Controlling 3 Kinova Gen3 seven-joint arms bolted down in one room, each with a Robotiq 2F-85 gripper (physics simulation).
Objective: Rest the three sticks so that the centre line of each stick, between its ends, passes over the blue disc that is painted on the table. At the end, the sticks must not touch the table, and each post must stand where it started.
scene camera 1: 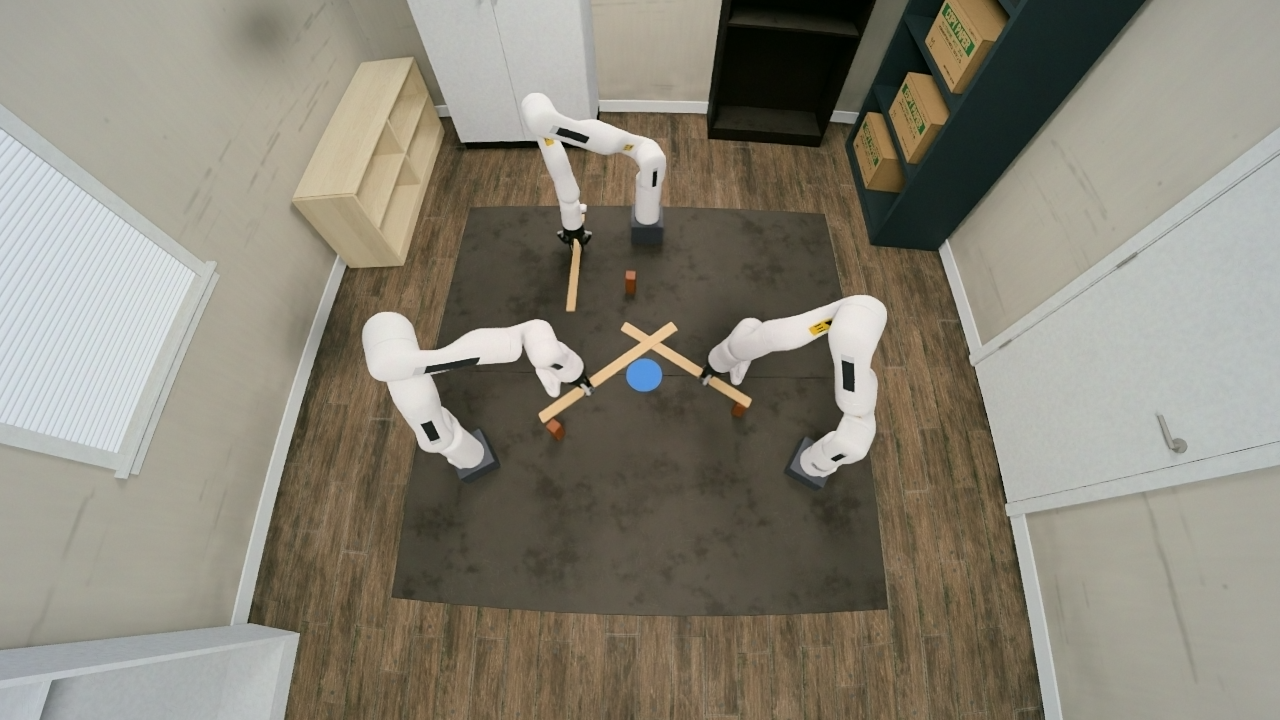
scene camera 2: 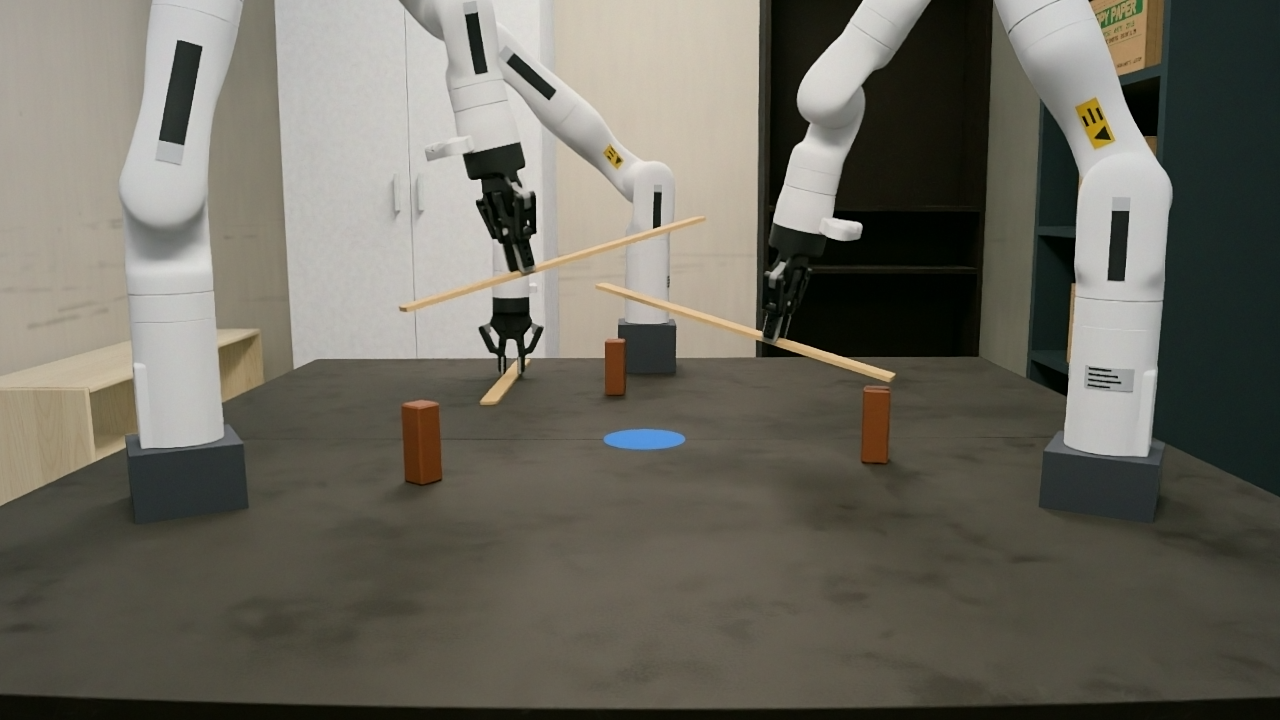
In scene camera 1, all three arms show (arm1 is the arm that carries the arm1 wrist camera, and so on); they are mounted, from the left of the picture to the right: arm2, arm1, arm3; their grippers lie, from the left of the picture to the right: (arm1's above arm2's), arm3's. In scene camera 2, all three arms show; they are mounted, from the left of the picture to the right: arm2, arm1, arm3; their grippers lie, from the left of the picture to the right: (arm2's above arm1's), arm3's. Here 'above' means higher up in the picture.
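Observation:
Arm1's gripper is shut on a stick that lies flat on the table at the back left. Arm2's gripper is shut on a second stick, held high. Arm3's gripper is shut on a third stick, held lower; arm2's stick passes over it in scene camera 1. The blue disc is uncovered in both views. Three red-brown posts stand upright: left, back, right.
The dark table carries the three arm bases. The right end of arm3's stick hangs close above the right post. A pale shelf unit, a white cabinet and a dark shelf with boxes stand around.

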